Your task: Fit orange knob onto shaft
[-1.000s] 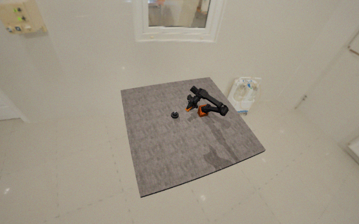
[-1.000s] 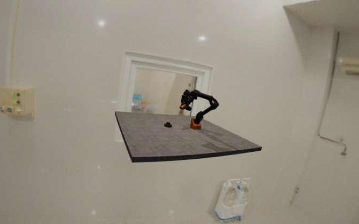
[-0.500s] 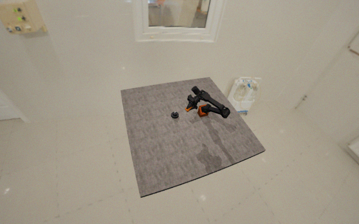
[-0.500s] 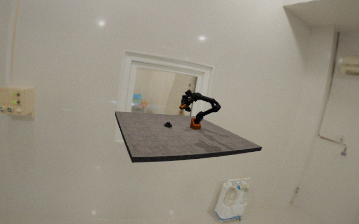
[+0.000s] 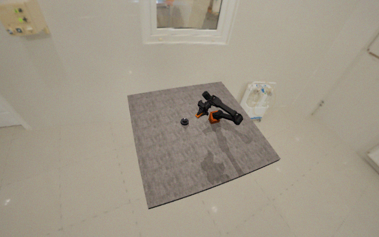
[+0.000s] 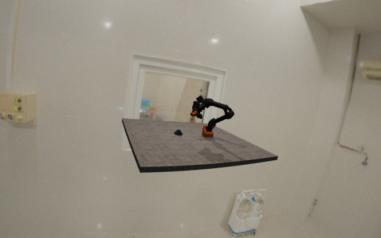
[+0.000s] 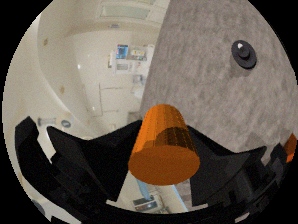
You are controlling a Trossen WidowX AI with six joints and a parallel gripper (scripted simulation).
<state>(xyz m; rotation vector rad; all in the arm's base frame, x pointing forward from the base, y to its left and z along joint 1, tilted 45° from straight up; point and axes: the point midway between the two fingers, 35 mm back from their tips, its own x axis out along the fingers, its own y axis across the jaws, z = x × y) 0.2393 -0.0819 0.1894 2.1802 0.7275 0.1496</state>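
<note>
The orange knob lies 3 cm behind my gripper tip, 2 cm above it and 1 cm to the right of it. From my gripper tip the other things lie so: round pedestal: 22 cm below, 16 cm to the right, 4 cm ahead.
</note>
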